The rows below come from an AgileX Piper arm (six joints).
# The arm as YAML. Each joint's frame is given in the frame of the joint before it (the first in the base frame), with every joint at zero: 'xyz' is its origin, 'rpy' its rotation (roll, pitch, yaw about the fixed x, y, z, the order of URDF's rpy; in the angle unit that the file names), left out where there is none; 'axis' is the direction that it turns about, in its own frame. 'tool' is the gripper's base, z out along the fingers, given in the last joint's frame.
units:
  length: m
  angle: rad
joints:
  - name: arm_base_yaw
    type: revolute
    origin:
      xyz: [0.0, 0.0, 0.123]
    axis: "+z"
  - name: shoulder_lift
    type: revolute
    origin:
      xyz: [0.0, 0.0, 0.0]
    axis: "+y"
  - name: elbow
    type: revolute
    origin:
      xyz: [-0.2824, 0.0, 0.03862]
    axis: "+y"
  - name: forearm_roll
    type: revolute
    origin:
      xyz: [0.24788, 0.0, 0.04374]
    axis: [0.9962, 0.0, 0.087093]
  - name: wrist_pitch
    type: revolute
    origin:
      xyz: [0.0, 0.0, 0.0]
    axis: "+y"
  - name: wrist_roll
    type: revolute
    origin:
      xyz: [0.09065, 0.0, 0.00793]
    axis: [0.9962, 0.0, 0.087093]
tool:
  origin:
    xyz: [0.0, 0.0, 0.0]
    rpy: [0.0, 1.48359, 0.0]
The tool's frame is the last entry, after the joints.
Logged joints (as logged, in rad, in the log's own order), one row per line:
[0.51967 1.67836 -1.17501 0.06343 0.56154 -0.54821]
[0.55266 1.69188 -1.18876 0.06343 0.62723 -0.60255]
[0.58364 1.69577 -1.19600 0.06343 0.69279 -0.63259]
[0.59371 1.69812 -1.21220 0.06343 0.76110 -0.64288]
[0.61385 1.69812 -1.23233 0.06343 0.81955 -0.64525]
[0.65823 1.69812 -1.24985 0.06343 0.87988 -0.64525]
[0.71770 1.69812 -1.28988 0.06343 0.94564 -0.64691]
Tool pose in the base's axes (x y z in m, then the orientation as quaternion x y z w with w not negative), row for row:
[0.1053 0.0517 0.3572 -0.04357 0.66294 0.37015 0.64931]
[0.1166 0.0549 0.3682 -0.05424 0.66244 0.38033 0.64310]
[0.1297 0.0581 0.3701 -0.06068 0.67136 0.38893 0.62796]
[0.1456 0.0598 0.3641 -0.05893 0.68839 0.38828 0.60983]
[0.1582 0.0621 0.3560 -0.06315 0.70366 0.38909 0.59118]
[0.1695 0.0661 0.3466 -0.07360 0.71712 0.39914 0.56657]
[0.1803 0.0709 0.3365 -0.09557 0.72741 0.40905 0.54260]
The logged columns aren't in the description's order. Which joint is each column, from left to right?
Columns, left to right: wrist_pitch, forearm_roll, wrist_roll, arm_base_yaw, shoulder_lift, elbow.
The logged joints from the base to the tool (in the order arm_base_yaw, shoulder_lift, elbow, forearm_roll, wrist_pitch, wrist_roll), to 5 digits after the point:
[0.06343 0.56154 -0.54821 1.67836 0.51967 -1.17501]
[0.06343 0.62723 -0.60255 1.69188 0.55266 -1.18876]
[0.06343 0.69279 -0.63259 1.69577 0.58364 -1.19600]
[0.06343 0.76110 -0.64288 1.69812 0.59371 -1.21220]
[0.06343 0.81955 -0.64525 1.69812 0.61385 -1.23233]
[0.06343 0.87988 -0.64525 1.69812 0.65823 -1.24985]
[0.06343 0.94564 -0.64691 1.69812 0.71770 -1.28988]

